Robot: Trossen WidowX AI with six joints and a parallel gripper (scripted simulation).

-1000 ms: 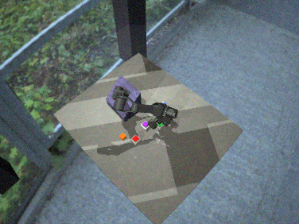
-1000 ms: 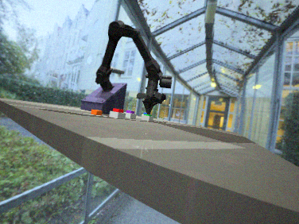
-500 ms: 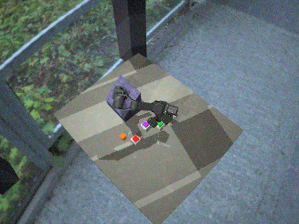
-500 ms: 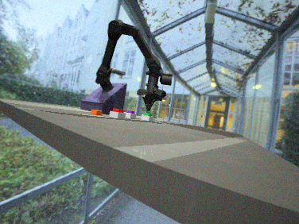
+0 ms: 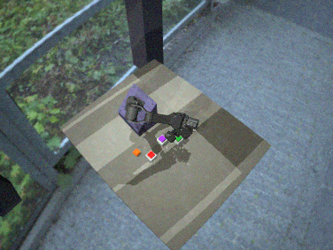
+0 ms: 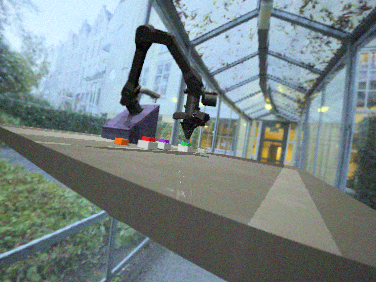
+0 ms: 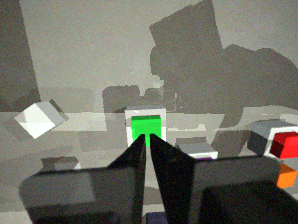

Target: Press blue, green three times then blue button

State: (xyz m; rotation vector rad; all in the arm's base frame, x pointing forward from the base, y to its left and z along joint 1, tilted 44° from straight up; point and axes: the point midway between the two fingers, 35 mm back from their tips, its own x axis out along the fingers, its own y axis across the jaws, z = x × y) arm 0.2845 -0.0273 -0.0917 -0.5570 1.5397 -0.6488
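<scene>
My gripper tip is now 20 mm above the green button. The rest, counted from my gripper tip: purple button: 70 mm to the right, 70 mm behind, 20 mm below; blue button: 130 mm to the left, 80 mm behind, 20 mm below; red button: 190 mm to the right, 40 mm behind, 20 mm below.
</scene>
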